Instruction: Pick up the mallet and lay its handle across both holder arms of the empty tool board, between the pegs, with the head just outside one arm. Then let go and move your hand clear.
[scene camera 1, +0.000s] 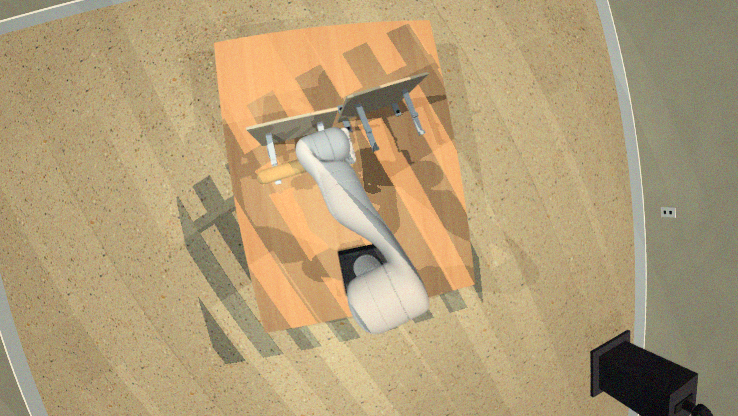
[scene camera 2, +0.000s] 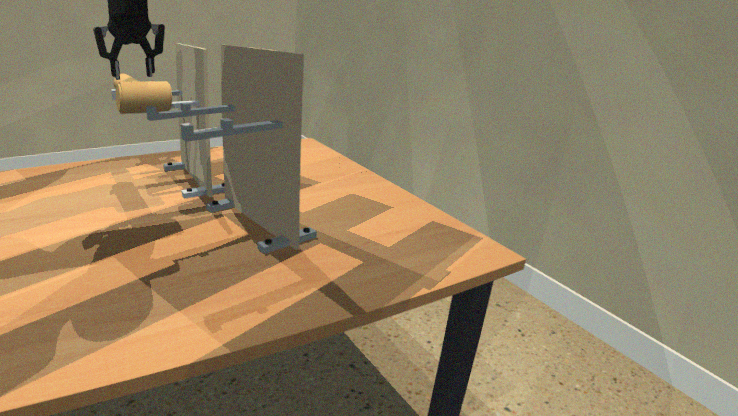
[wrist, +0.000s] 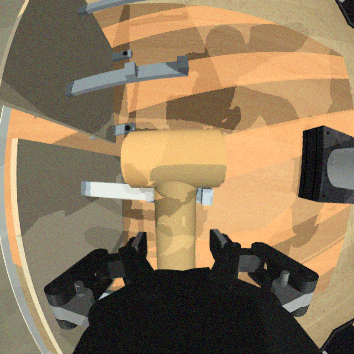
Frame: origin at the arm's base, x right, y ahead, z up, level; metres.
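Seen in the pictures: gripper, between the fingertips: (scene camera 2: 133, 77) (wrist: 177, 240); arm's base, origin of its link: (scene camera 1: 366, 267) (wrist: 337, 167).
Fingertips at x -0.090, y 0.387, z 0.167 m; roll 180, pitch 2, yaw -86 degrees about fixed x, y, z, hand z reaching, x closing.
Observation:
Pixels of each thing's middle, then the offset from my fingertips to it. Level surfaces: height alone.
- mallet, middle of its body: (wrist: 175, 263) (scene camera 2: 132, 89) (scene camera 1: 303, 165) dy +0.000, dx -0.042, dz -0.029 m
- left tool board, middle of its body: (wrist: 127, 240) (scene camera 2: 167, 117) (scene camera 1: 297, 145) dy +0.074, dx -0.046, dz -0.097 m
- second tool board, middle of its body: (scene camera 2: 228, 144) (wrist: 112, 50) (scene camera 1: 383, 114) dy +0.118, dx +0.255, dz -0.091 m
- wooden table, height of its surface: dz -0.252 m
The mallet (scene camera 1: 279, 172) (scene camera 2: 144, 96) (wrist: 175, 157) lies level across both arms of the left tool board (scene camera 1: 294, 126) (scene camera 2: 188, 72) (wrist: 60, 170). In the wrist view its handle crosses the near holder arm (wrist: 117, 190), between the inner peg and the end peg. The head is just outside that arm, on the side toward the other board. The handle's far end reaches past the other holder arm (scene camera 1: 271, 149). My gripper (scene camera 2: 133, 68) (wrist: 177, 240) is open and empty, with its fingertips above the handle and apart from it. In scene camera 1 the robot's arm hides the gripper and the head.
A second tool board (scene camera 1: 385, 95) (scene camera 2: 263, 93) (wrist: 60, 65) stands beside the first, its arms (scene camera 1: 366, 129) (scene camera 2: 248, 129) (wrist: 160, 71) reaching out near the mallet head. The robot's black base plate (scene camera 1: 351, 263) (wrist: 312, 165) is on the wooden table (scene camera 1: 248, 56) (scene camera 2: 361, 180).

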